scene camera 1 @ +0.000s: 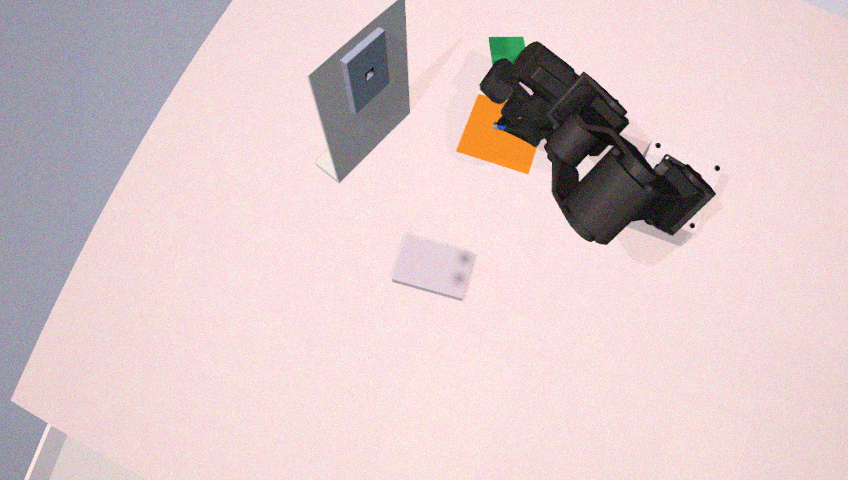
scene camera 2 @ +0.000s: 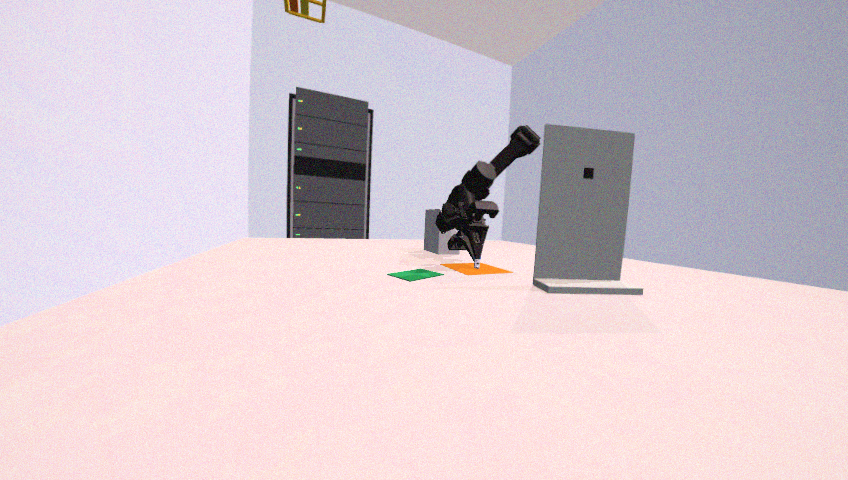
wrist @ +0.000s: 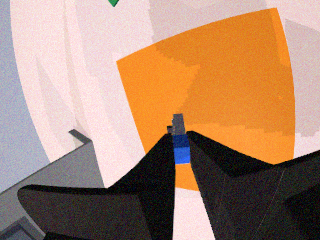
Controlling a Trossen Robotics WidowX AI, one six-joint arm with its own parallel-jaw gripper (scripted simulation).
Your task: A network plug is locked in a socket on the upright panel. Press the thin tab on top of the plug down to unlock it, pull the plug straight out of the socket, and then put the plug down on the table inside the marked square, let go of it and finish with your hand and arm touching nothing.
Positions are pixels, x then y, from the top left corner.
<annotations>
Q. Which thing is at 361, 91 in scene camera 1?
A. An upright grey panel.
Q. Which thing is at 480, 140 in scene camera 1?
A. An orange marked square.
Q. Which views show the gripper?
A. Scene camera 1, scene camera 2 and the wrist view: all of them.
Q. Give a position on an orange marked square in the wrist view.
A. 232, 79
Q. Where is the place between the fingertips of the gripper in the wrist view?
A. At 179, 139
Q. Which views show the flat grey plate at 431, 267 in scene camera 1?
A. Scene camera 1 only.
</annotations>
